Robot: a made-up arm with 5 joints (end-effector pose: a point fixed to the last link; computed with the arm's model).
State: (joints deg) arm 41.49 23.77 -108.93 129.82 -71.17
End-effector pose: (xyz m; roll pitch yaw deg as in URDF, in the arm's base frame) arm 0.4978 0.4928 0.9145 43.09 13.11 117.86
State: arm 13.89 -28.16 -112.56 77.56 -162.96
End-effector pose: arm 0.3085 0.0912 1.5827 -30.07 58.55 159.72
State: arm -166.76 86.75 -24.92 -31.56 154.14
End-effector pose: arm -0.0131 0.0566 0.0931 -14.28 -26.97 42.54
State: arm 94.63 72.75 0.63 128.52 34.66
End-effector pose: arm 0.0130 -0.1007 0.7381 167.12 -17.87 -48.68
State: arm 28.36 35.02 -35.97 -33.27 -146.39
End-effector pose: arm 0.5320 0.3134 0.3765 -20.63 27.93 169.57
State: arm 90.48 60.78 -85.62 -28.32 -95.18
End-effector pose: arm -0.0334 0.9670 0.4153 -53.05 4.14 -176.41
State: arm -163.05 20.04 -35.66 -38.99 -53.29
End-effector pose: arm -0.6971 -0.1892 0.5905 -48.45 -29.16 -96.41
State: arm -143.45 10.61 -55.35 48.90 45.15
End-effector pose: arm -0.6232 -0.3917 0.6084 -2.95 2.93 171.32
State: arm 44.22 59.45 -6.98 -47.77 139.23
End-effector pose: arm 0.0999 0.0936 0.2316 -3.07 -3.56 -94.91
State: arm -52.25 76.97 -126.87 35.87 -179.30
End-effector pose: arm 0.5914 -0.7968 0.3524 -0.17 14.03 127.03
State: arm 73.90 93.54 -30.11 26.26 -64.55
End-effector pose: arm -0.0877 -0.1849 0.1586 89.66 25.45 163.75
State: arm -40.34 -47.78 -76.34 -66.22 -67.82
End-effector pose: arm -0.0389 0.0526 1.6137 170.41 3.89 71.51
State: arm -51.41 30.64 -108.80 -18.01 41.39
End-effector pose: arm 0.5724 -0.7546 1.2140 99.29 -48.23 -148.36
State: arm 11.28 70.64 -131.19 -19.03 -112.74
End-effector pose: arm 1.0820 0.2476 0.7281 -78.72 22.34 105.61
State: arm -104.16 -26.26 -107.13 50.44 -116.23
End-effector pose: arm -0.1131 -0.3585 1.6372 -82.15 26.02 -10.70
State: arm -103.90 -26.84 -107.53 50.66 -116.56
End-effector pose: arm -0.1084 -0.3465 1.6436 -82.97 26.39 -10.77
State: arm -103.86 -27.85 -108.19 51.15 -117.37
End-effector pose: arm -0.1031 -0.3254 1.6535 -84.25 27.25 -11.22
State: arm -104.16 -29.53 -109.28 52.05 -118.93
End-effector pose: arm -0.0964 -0.2893 1.6683 -86.30 28.88 -12.37
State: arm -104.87 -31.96 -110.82 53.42 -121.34
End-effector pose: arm -0.0872 -0.2363 1.6864 -89.25 31.34 -14.48
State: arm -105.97 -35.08 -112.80 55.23 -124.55
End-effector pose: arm -0.0738 -0.1670 1.7048 -93.22 34.51 -17.79
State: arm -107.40 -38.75 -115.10 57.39 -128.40
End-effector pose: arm -0.0546 -0.0851 1.7192 -98.22 38.11 -22.50
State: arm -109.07 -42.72 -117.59 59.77 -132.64
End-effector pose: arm -0.0290 0.0034 1.7262 -104.19 41.76 -28.63
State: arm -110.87 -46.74 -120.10 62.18 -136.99
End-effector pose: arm 0.0022 0.0916 1.7241 -110.98 45.03 -36.05
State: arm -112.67 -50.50 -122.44 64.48 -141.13
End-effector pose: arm 0.0363 0.1714 1.7137 -118.01 47.60 -44.12
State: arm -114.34 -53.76 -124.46 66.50 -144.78
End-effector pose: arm 0.0698 0.2377 1.6983 -124.63 49.37 -52.00
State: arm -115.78 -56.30 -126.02 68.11 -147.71
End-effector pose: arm 0.0986 0.2867 1.6822 -130.09 50.44 -58.76
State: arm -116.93 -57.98 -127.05 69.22 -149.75
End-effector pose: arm 0.1197 0.3172 1.6696 -133.83 51.05 -63.67
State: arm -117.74 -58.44 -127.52 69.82 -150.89
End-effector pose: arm 0.1286 0.3253 1.6650 -135.25 51.66 -66.09
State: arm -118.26 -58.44 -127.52 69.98 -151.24
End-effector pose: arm 0.1310 0.3236 1.6646 -135.36 52.00 -66.86
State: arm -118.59 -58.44 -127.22 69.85 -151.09
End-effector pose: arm 0.1313 0.3199 1.6652 -135.01 52.00 -66.84
